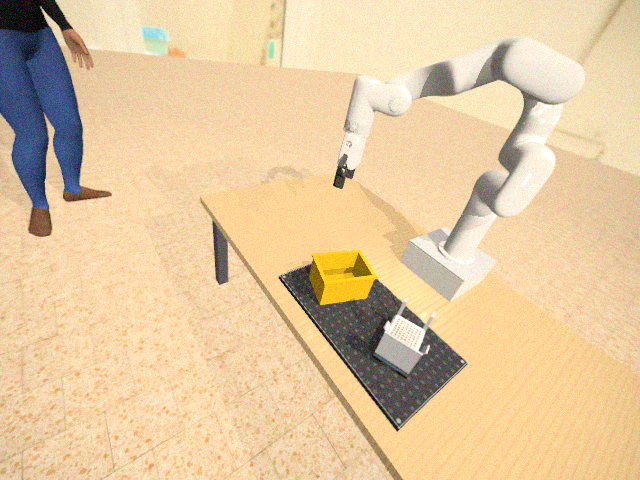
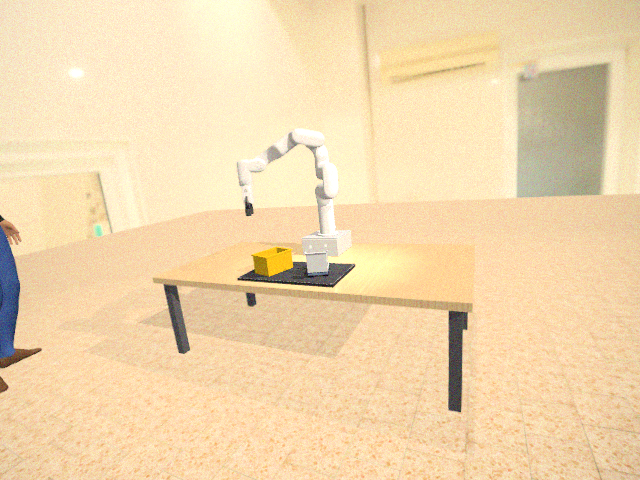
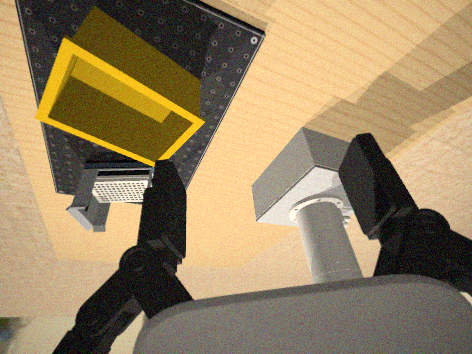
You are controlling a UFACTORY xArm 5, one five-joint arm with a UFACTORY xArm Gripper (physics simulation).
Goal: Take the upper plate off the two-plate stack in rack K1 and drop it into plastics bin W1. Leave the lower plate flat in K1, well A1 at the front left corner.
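Frame: origin at the arm's base, x left, y back, z up, level; centimetres.
Seen in the pictures: gripper, between the fingertips: [image 1: 342,182] [image 2: 250,215] [image 3: 261,164]; arm's base, origin of its link: [image 1: 455,253] [image 2: 328,234] [image 3: 314,208].
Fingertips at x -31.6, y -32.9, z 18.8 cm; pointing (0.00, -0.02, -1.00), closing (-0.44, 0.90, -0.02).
Pixels of each thing's top centre, then the offset from my fingertips to it.
- yellow plastics bin W1, centre of its top: [image 3: 123,120] [image 1: 344,265] [image 2: 271,251] dx +16.4, dy -9.2, dz -18.2 cm
- light grey rack K1, centre of its top: [image 3: 119,220] [image 1: 413,320] [image 2: 316,248] dx +41.9, dy -8.9, dz -16.2 cm
The yellow plastics bin W1 [image 1: 345,290] [image 2: 272,262] [image 3: 150,65] stands open-topped on the black board; its visible inside shows no plate. The light grey rack K1 [image 1: 395,353] [image 2: 316,264] [image 3: 86,185] stands beside it, with upright posts. A white, perforated upper plate [image 1: 405,333] [image 3: 120,191] shows at the rack's top. The lower plate cannot be told apart, and well A1 cannot be made out. My gripper [image 1: 343,180] [image 2: 248,210] [image 3: 261,164] is open and empty, high above the far left part of the table, well away from bin and rack.
The black perforated board [image 1: 341,320] [image 2: 289,280] [image 3: 165,20] lies near the table's front edge. The arm's grey base block [image 1: 431,266] [image 2: 328,243] [image 3: 280,175] stands behind it. A person [image 1: 41,103] [image 2: 7,294] stands on the floor left of the table.
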